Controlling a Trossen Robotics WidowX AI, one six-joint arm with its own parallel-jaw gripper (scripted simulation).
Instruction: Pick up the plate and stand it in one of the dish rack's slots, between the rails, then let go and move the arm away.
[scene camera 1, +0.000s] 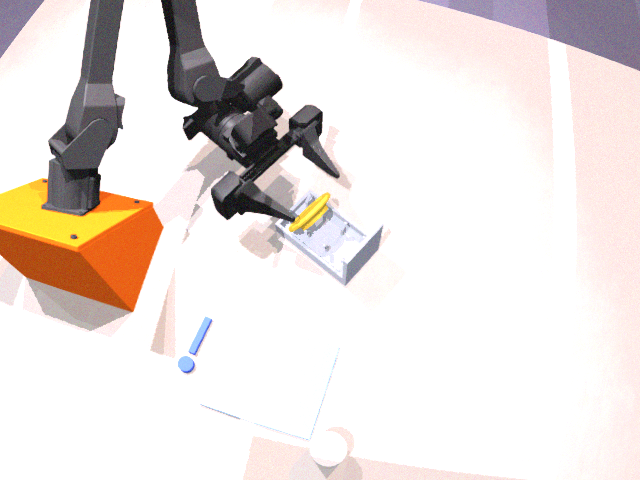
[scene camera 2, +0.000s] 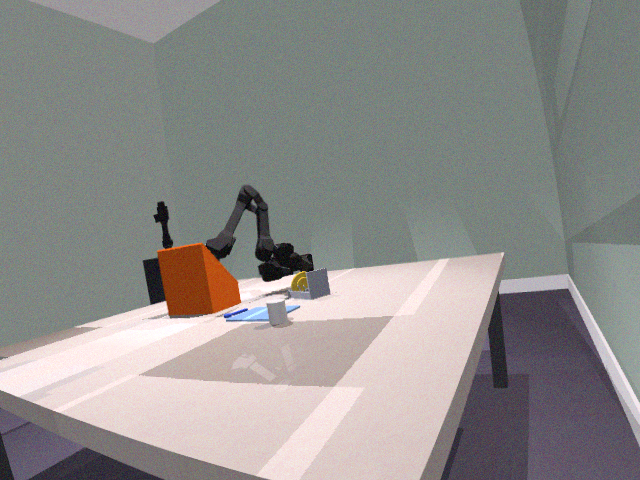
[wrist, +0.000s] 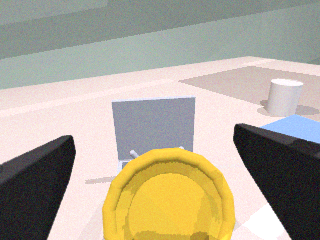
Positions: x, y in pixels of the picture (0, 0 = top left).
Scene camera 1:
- my gripper: 317, 197
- grey dish rack: 339, 246
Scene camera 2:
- my gripper: 301, 268
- grey dish rack: 318, 284
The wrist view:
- my gripper: 156, 137
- yellow plate: 172, 186
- white cup: 284, 94
